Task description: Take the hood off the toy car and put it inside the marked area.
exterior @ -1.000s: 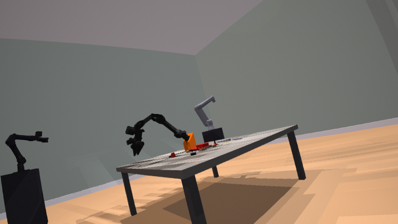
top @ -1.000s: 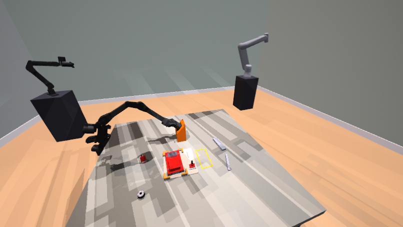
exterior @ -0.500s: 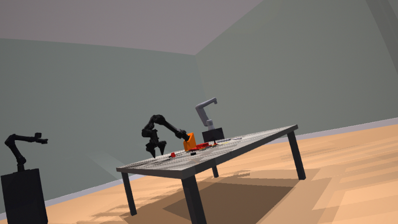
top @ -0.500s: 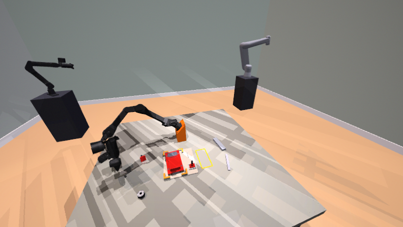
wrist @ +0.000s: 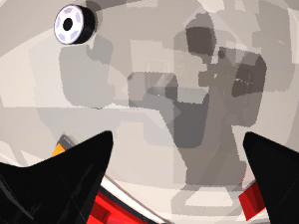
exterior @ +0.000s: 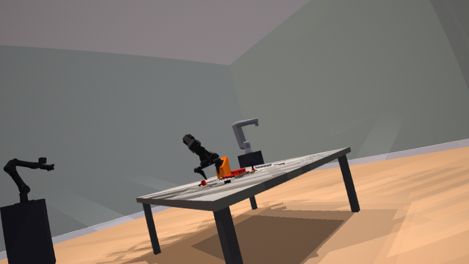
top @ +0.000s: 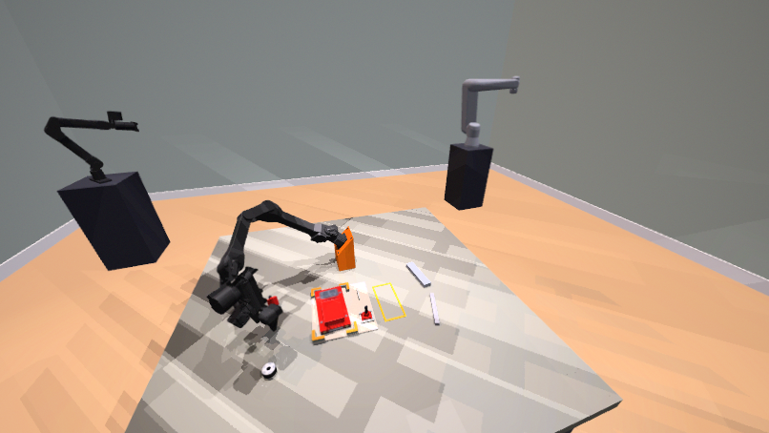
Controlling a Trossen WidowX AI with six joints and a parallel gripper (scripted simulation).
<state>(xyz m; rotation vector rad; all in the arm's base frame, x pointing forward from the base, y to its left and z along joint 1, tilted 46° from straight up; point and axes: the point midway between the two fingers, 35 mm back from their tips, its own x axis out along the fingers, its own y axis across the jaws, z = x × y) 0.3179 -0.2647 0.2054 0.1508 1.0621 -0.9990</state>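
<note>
My gripper tip is now 13 cm short of the small wheel, 1 cm to the right of it and 4 cm above it.
</note>
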